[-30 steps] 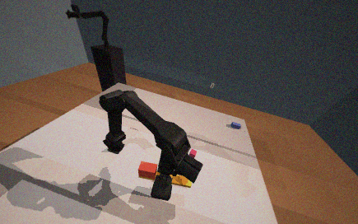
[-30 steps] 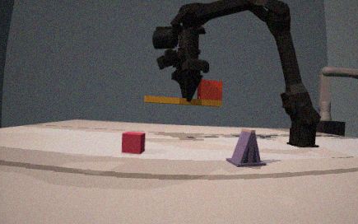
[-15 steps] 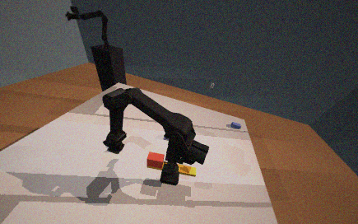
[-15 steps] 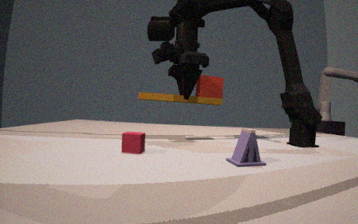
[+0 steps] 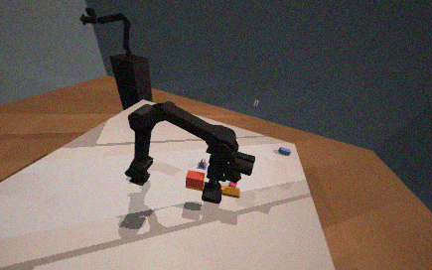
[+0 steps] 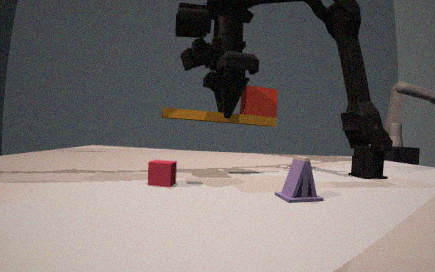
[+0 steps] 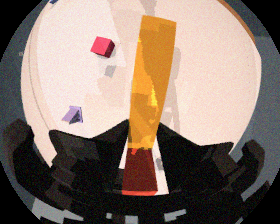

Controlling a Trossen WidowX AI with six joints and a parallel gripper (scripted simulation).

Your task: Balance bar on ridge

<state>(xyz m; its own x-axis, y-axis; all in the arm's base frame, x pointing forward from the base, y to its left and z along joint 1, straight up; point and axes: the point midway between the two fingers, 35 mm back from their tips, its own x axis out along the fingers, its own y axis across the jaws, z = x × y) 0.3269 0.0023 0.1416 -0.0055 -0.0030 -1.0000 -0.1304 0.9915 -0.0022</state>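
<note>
Now: the small pink-red cube 110 mm to the left of my gripper tip, 100 mm ahead of it and 90 mm below it. Also, from my gripper tip: small blue block (500 mm to the left, 410 mm ahead, 90 mm below).
</note>
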